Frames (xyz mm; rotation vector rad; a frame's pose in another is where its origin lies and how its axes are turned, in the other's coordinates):
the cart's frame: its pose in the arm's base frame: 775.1 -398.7 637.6 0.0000 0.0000 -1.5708
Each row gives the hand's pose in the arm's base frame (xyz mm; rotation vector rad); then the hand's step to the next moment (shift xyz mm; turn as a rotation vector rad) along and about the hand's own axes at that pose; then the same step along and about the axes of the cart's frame.
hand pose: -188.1 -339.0 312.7 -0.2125 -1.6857 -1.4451
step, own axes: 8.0 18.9 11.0 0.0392 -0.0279 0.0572
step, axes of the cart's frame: -12.2 1.6 19.8 -0.0254 -0.0694 0.0110
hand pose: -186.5 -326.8 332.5 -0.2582 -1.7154 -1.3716
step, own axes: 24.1 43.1 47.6 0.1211 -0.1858 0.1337
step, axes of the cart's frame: -48.2 -10.3 47.7 -0.0050 -0.2567 -0.0339
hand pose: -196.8 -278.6 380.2 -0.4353 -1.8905 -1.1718
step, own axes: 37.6 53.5 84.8 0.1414 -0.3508 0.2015
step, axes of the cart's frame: -94.3 -27.0 43.0 0.0223 -0.4097 -0.1237
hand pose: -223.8 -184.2 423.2 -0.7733 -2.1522 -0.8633
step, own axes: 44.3 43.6 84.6 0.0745 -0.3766 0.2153
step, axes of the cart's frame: -101.7 -25.9 2.7 0.0453 -0.3939 -0.1912
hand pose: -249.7 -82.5 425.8 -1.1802 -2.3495 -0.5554
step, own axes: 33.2 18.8 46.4 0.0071 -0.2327 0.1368
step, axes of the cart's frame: -56.4 -12.1 -16.6 0.0508 -0.2234 -0.1429
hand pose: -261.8 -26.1 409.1 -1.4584 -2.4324 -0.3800
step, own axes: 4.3 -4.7 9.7 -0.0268 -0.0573 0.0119
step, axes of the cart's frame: -4.9 -7.1 -7.8 0.0436 -0.0399 -0.0255
